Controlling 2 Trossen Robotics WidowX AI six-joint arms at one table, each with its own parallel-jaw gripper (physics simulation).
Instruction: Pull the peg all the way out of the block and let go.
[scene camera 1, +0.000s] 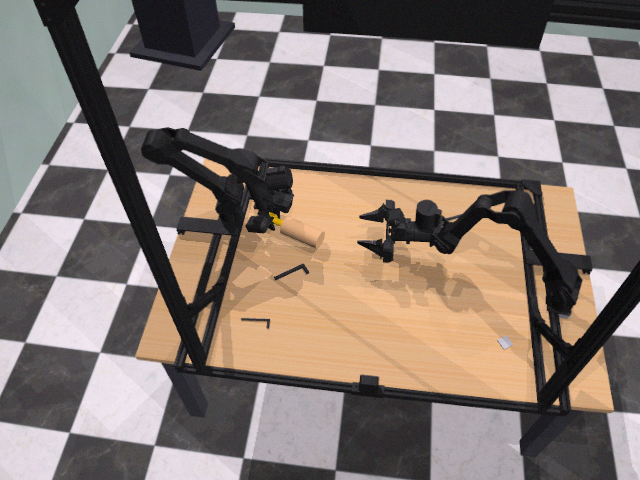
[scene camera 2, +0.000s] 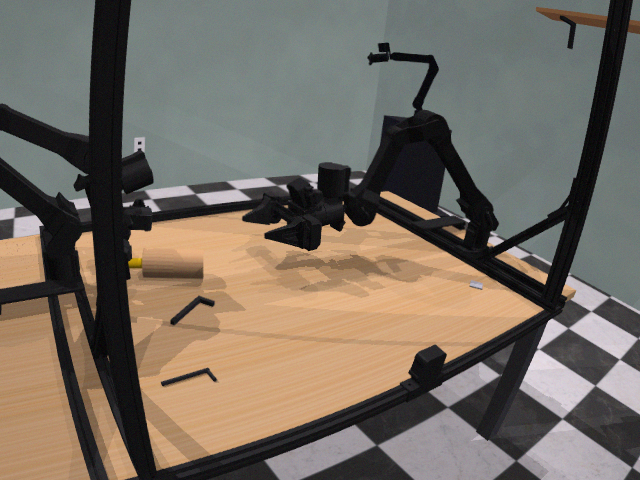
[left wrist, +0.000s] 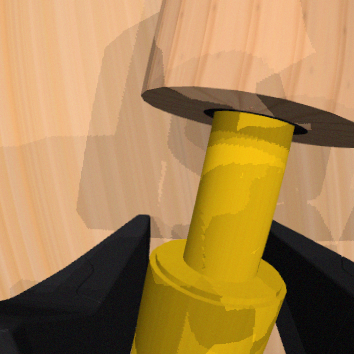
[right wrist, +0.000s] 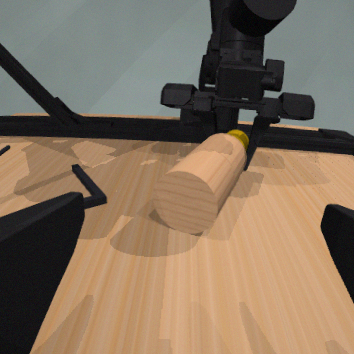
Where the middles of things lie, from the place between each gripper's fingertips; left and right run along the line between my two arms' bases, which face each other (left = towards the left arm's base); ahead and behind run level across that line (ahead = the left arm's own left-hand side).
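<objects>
The round wooden block (scene camera 2: 156, 263) is 9 cm to the right of my left hand, 3 cm above it and 2 cm behind it. As for the yellow peg (left wrist: 213, 284), I find it 2 cm above my left hand and 2 cm to the right of it.
Counted from my right hand, the peg is 240 mm to the left and 60 mm below. My right hand itself is 60 mm above the block, 20 mm past it and 160 mm to the right of it.
</objects>
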